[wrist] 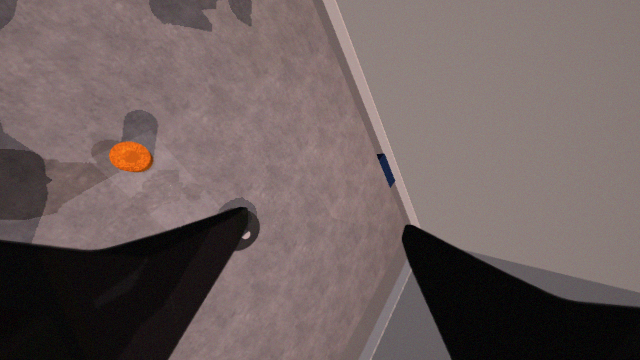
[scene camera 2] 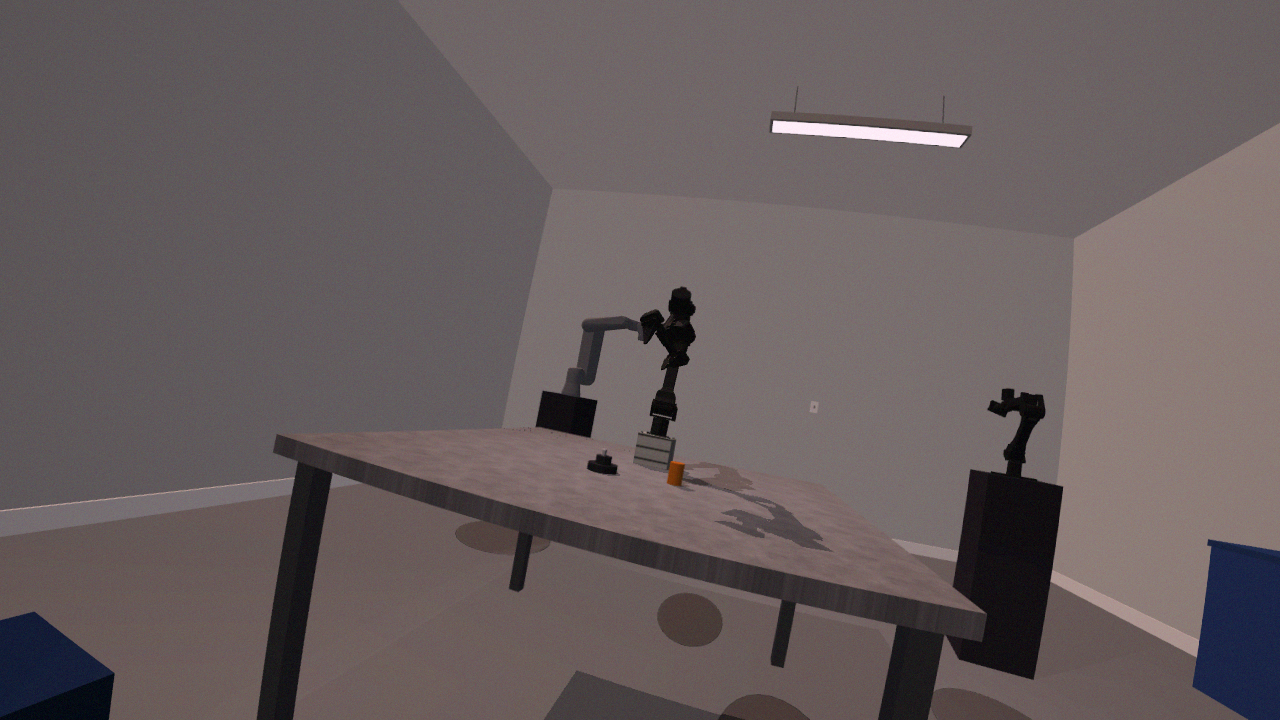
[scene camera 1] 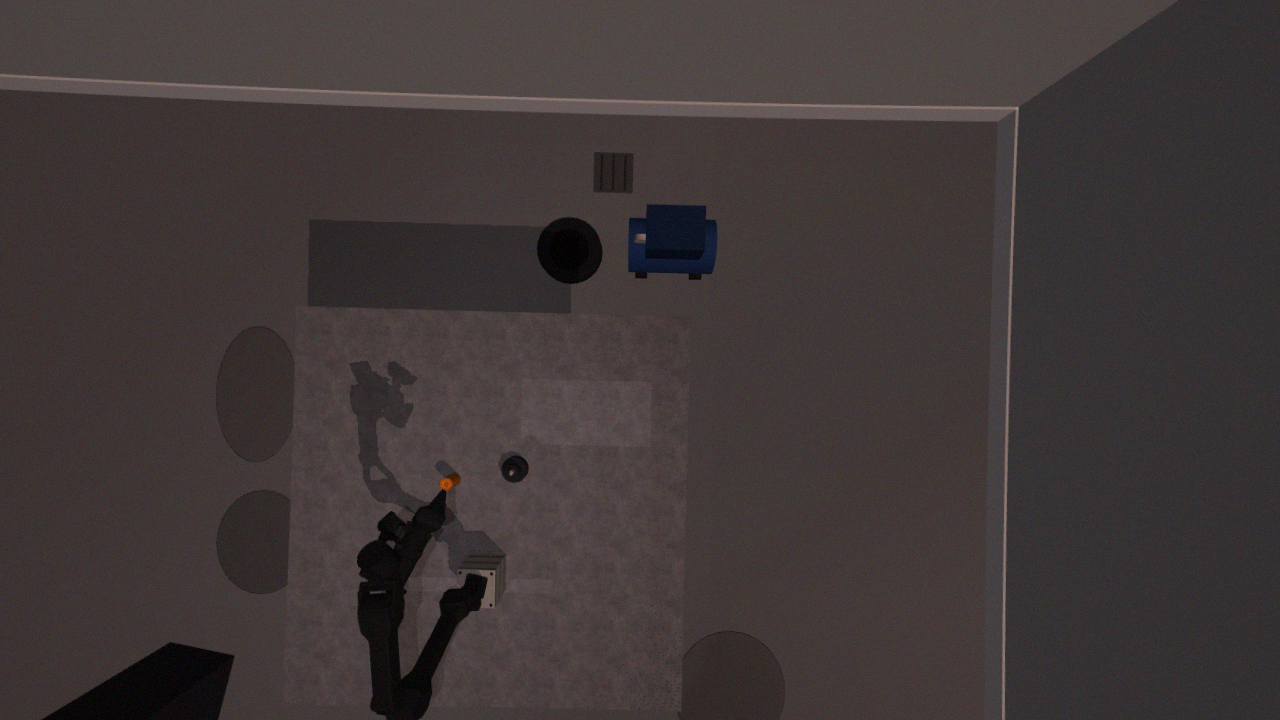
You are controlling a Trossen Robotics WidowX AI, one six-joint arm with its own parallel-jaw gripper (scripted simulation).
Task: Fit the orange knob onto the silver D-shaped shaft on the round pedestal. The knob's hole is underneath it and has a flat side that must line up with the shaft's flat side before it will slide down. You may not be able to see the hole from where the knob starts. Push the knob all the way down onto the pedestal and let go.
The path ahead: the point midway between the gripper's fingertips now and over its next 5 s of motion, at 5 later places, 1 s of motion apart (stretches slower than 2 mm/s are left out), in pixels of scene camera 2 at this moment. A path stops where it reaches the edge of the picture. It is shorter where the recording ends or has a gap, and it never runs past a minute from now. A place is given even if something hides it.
The gripper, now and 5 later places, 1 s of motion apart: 653,356; 673,407; 682,442; 677,464; 674,480; 680,448
